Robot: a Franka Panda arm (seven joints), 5 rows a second.
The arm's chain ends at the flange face. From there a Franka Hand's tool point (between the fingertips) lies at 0.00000 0.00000 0.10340 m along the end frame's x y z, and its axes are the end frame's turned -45 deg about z.
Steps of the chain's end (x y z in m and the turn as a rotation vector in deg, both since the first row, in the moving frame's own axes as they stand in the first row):
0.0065 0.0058 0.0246 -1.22 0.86 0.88
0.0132 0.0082 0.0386 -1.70 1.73 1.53
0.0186 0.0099 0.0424 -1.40 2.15 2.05
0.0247 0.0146 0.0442 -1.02 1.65 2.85
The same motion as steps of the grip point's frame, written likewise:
0.0000 0.0113 0.0246 -1.47 -0.25 0.88
0.0035 0.0195 0.0385 -2.43 0.02 1.53
0.0070 0.0247 0.0423 -2.51 0.53 2.05
0.0079 0.0312 0.0441 -1.89 0.45 2.85

